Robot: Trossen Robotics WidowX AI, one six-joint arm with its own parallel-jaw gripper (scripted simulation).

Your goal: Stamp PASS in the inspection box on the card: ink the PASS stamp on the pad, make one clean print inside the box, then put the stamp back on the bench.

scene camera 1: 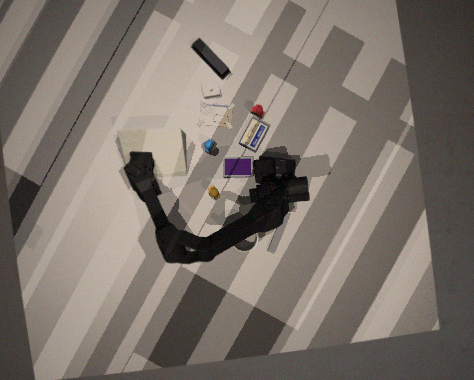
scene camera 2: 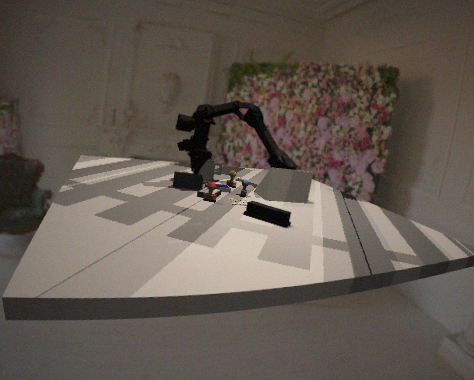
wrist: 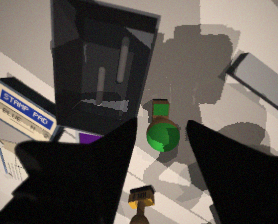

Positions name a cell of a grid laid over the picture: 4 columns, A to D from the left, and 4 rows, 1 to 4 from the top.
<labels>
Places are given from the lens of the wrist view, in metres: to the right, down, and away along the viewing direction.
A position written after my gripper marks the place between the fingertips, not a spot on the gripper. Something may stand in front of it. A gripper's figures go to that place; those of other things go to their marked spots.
my gripper (wrist: C3): 0.02, 0.01, 0.11
dark tray (wrist: B2): -0.04, -0.06, 0.13
green-knobbed stamp (wrist: C3): 0.02, 0.02, 0.09
The marked spots on the green-knobbed stamp and the dark tray are 0.11 m apart.
</labels>
